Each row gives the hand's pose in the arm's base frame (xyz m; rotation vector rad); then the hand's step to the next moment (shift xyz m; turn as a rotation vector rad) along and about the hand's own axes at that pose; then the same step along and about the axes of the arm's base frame.
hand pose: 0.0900 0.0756 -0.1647 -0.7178 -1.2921 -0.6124
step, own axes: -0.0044 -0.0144 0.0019 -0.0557 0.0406 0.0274
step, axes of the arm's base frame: -0.0129 -0.0077 -0.0022 0.0035 0.0476 -0.0568
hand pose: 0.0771 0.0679 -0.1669 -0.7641 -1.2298 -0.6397
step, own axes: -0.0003 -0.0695 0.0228 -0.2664 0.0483 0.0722
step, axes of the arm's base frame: -0.0677 -0.0234 0.0147 -0.0636 0.0933 -0.2565
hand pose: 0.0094 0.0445 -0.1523 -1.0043 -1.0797 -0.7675
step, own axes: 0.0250 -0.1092 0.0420 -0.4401 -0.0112 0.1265
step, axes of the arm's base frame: -0.1037 -0.0021 0.0597 -0.1883 0.1272 -0.3977
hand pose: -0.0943 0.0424 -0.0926 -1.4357 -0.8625 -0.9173
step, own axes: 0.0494 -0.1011 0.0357 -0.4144 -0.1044 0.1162
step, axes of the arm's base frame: -0.0688 0.0417 0.0864 -0.2625 0.1226 -0.3350
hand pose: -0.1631 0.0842 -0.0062 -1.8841 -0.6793 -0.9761
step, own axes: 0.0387 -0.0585 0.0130 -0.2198 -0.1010 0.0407
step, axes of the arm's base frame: -0.0190 0.0411 0.0551 -0.1814 0.0675 -0.1506
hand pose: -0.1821 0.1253 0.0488 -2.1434 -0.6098 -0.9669
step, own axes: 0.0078 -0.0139 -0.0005 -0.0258 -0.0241 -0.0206
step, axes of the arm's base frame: -0.0045 0.0096 0.0119 -0.0407 -0.0033 -0.0006
